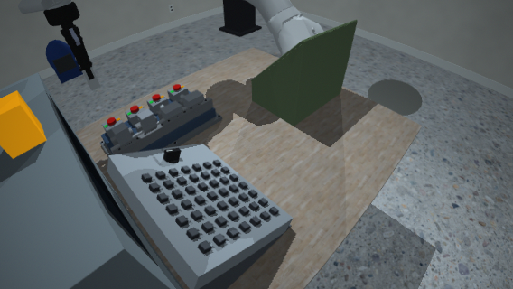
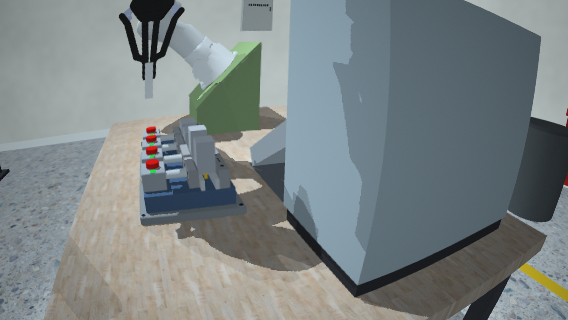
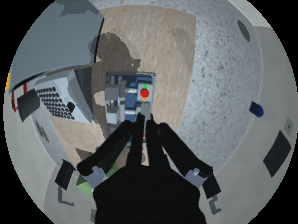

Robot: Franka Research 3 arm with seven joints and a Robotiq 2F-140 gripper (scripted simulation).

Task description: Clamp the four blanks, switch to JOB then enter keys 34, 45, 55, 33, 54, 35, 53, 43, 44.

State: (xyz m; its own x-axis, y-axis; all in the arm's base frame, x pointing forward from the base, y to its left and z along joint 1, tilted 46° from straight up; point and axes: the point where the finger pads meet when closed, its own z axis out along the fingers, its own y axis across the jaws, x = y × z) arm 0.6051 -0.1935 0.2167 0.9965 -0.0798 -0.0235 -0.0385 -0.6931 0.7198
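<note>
The black selector knob is 4 cm behind my hand, 30 cm to the left of it and 13 cm below it. Also, from my hand: grey keypad 2 cm behind, 41 cm to the left, 18 cm below; key 4 cm behind, 50 cm to the left, 14 cm below.
</note>
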